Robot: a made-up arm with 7 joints. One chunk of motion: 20 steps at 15 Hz.
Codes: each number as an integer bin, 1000 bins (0 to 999) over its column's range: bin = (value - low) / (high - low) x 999, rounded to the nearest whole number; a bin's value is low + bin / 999 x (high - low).
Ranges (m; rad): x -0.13..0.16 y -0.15..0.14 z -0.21..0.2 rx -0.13..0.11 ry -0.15..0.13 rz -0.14..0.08
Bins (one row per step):
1: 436 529 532 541 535 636
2: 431 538 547 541 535 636
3: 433 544 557 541 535 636
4: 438 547 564 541 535 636
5: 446 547 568 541 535 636
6: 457 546 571 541 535 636
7: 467 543 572 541 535 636
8: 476 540 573 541 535 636
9: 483 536 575 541 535 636
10: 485 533 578 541 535 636
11: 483 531 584 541 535 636
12: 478 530 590 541 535 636
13: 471 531 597 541 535 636
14: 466 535 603 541 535 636
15: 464 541 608 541 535 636
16: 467 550 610 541 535 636
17: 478 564 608 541 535 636
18: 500 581 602 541 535 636
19: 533 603 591 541 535 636
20: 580 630 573 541 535 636
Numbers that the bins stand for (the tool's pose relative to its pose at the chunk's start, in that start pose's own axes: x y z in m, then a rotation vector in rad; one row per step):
1: -0.0034 0.0036 0.0083 0.0000 -0.0001 0.0001
2: -0.0049 0.0062 0.0145 0.0000 -0.0001 0.0001
3: -0.0043 0.0079 0.0186 0.0000 -0.0001 0.0001
4: -0.0029 0.0088 0.0215 0.0000 -0.0001 0.0001
5: -0.0005 0.0088 0.0231 0.0000 -0.0001 0.0001
6: 0.0027 0.0085 0.0243 0.0000 -0.0001 0.0001
7: 0.0056 0.0076 0.0248 0.0000 -0.0001 0.0001
8: 0.0082 0.0068 0.0252 0.0000 -0.0001 0.0001
9: 0.0102 0.0056 0.0260 0.0000 -0.0001 0.0001
10: 0.0108 0.0047 0.0272 0.0000 -0.0001 0.0001
11: 0.0102 0.0041 0.0297 0.0000 -0.0001 0.0001
12: 0.0088 0.0039 0.0321 0.0000 -0.0001 0.0001
13: 0.0067 0.0041 0.0350 0.0000 -0.0001 0.0001
14: 0.0053 0.0053 0.0375 0.0000 -0.0001 0.0001
15: 0.0047 0.0070 0.0395 0.0000 -0.0001 0.0001
16: 0.0056 0.0097 0.0404 0.0000 -0.0001 0.0001
17: 0.0088 0.0137 0.0395 0.0000 -0.0001 0.0001
18: 0.0151 0.0187 0.0371 0.0000 -0.0001 0.0001
19: 0.0247 0.0250 0.0326 0.0000 -0.0001 0.0001
20: 0.0384 0.0329 0.0252 0.0000 -0.0001 0.0001

